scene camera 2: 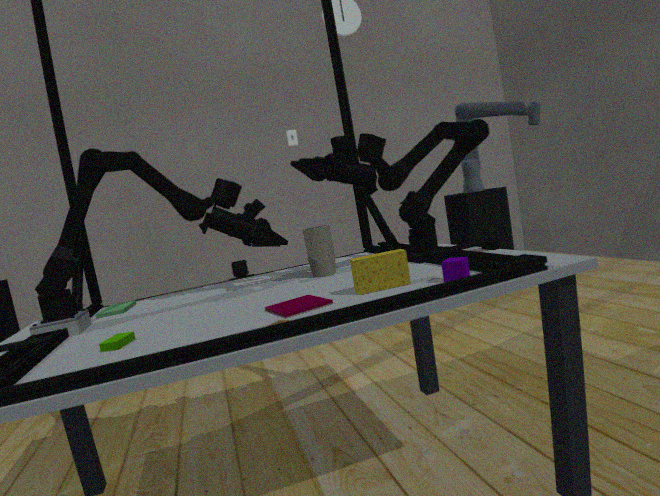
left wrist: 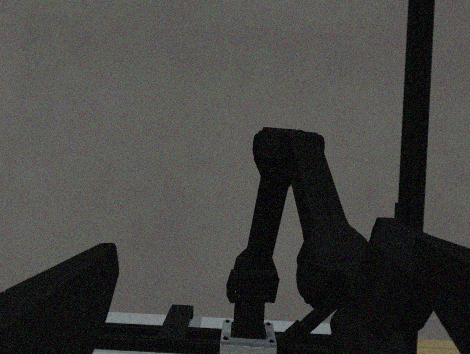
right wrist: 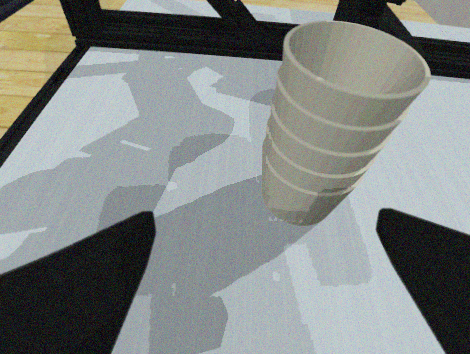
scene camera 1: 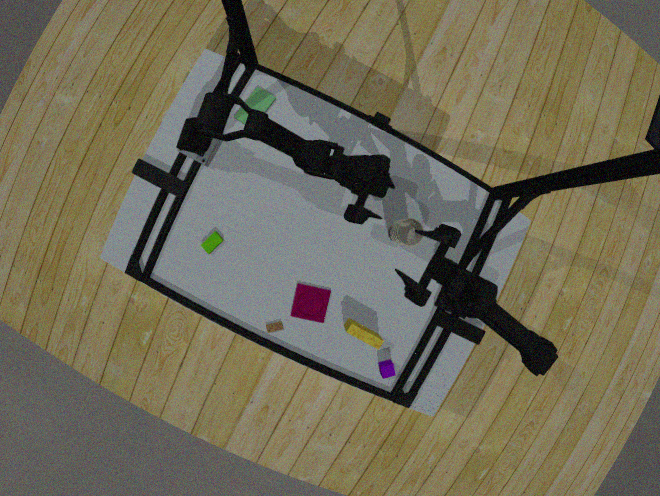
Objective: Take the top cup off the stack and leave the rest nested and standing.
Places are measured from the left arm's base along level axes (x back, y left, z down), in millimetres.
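Pixels of known places: left gripper, between the fingertips: (scene camera 2: 294, 162) (left wrist: 265, 253) (scene camera 1: 405, 250); right gripper, between the fingertips: (scene camera 2: 283, 243) (right wrist: 265, 220) (scene camera 1: 387, 203); left arm's base, origin of its link: (scene camera 2: 425, 250); right arm's base, origin of its link: (scene camera 2: 60, 317) (left wrist: 248, 331) (scene camera 1: 198, 142).
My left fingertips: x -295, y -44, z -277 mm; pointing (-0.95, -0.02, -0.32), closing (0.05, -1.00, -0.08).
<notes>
For each thing: its top centre in the pictures, then the offset to it from my left fingertips. Level surfaces: height alone.
- grey table, height of its surface: dz +298 mm
- yellow sponge, centre of its top: (scene camera 2: 377, 254) (scene camera 1: 365, 336) dx +65, dy +250, dz +229 mm
- purple cube, centre of its top: (scene camera 2: 454, 259) (scene camera 1: 388, 371) dx +187, dy +331, dz +258 mm
- magenta flat tile, centre of its top: (scene camera 2: 297, 303) (scene camera 1: 310, 303) dx -109, dy +232, dz +291 mm
- small brown block, centre of its top: (scene camera 1: 274, 327) dx -178, dy +343, dz +291 mm
- green block, centre of its top: (scene camera 2: 116, 337) (scene camera 1: 211, 242) dx -444, dy +187, dz +284 mm
- pale green tile, centre of its top: (scene camera 2: 116, 307) (scene camera 1: 254, 107) dx -501, dy -231, dz +289 mm
A stack of several nested beige cups (scene camera 1: 405, 231) (scene camera 2: 319, 250) (right wrist: 332, 123) stands upright on the grey table (scene camera 1: 254, 221) (scene camera 2: 205, 315), near its far right side. My right gripper (scene camera 1: 383, 202) (scene camera 2: 278, 240) (right wrist: 265, 220) is open and empty. It hangs low just left of the stack, tilted down toward it, and the stack fills the upper right of the right wrist view. My left gripper (scene camera 1: 411, 252) (scene camera 2: 297, 164) is open and empty. It is level, well above the table, near the stack.
A yellow sponge (scene camera 1: 363, 333) (scene camera 2: 380, 272), a purple cube (scene camera 1: 386, 368) (scene camera 2: 455, 269), a magenta flat tile (scene camera 1: 310, 302) (scene camera 2: 299, 305) and a small brown block (scene camera 1: 275, 326) lie near the front edge. A green block (scene camera 1: 212, 242) (scene camera 2: 117, 341) and a pale green tile (scene camera 1: 259, 99) (scene camera 2: 115, 309) lie at the left.
</notes>
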